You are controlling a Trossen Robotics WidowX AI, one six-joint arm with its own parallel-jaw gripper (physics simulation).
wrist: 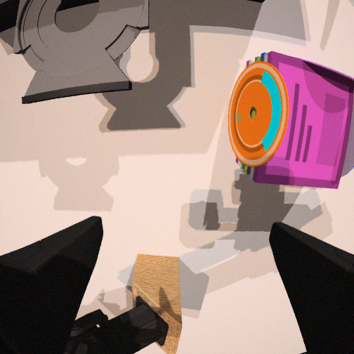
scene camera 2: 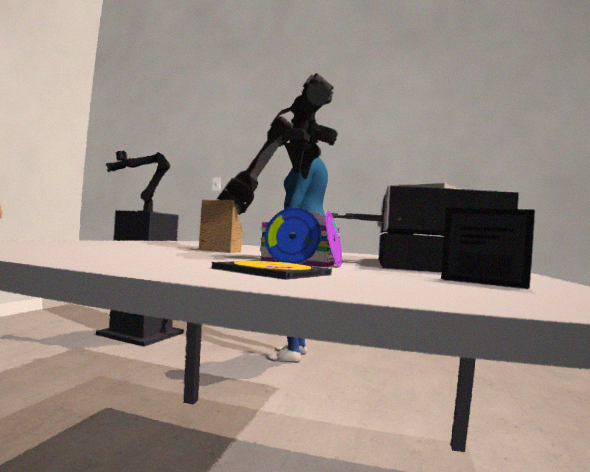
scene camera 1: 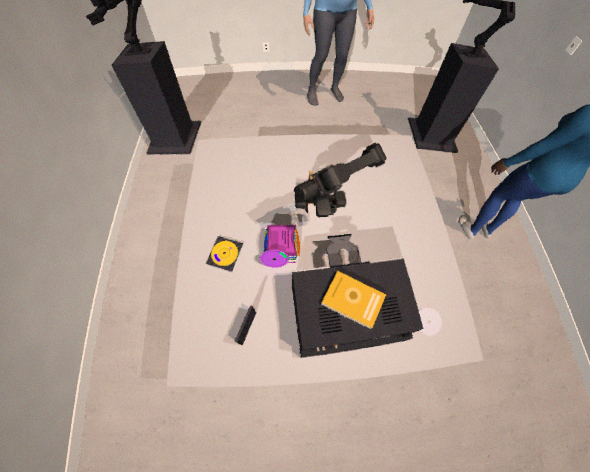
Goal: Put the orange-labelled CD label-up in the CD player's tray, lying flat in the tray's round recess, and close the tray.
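Where they show: gripper, fingertip midpoint: (scene camera 2: 301, 176); arm's base, link origin: (scene camera 2: 223, 215).
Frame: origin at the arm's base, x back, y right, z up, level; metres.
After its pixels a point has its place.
Note:
The orange-labelled CD (wrist: 245, 131) (scene camera 1: 298, 243) {z -0.063, x -0.285, y 0.075 m} leans steeply tilted against the side of a stack of magenta-topped cases (wrist: 320, 145) (scene camera 1: 279, 237) {z -0.019, x -0.282, y 0.158 m}, its orange and cyan label facing outward. The grey disc tray (wrist: 55, 82) (scene camera 1: 343, 244) {z 0.018, x -0.320, y -0.108 m} (scene camera 2: 361, 217) {z 0.016, x -0.380, y -0.061 m} is extended from the black CD player (scene camera 1: 309, 295) {z 0.081, x -0.556, y 0.032 m} (scene camera 2: 450, 202) {z 0.051, x -0.599, y 0.075 m}, the upper of two stacked units. Its round recess, partly cut off in the wrist view, holds no disc in the part that shows. My gripper (wrist: 189, 230) (scene camera 2: 306, 172) {z 0.113, x -0.228, y 0.006 m} is open and empty, high above the table, apart from the CD and the tray.
A purple disc (scene camera 1: 274, 258) (scene camera 2: 334, 240) and a blue disc (scene camera 2: 295, 247) {z -0.067, x -0.304, y 0.222 m} lean on the stack. A yellow disc (scene camera 1: 225, 245) {z -0.089, x -0.299, y 0.404 m} lies on a black case. An orange-yellow case (scene camera 1: 335, 295) {z 0.105, x -0.559, y -0.057 m} lies on the player. A wooden block (scene camera 2: 216, 225) {z -0.030, x -0.002, y 0.037 m} (wrist: 157, 270), a black-handled tool (scene camera 1: 246, 325) {z -0.014, x -0.658, y 0.258 m} and a black panel (scene camera 2: 487, 260) {z -0.063, x -0.660, y 0.269 m} stand or lie around.

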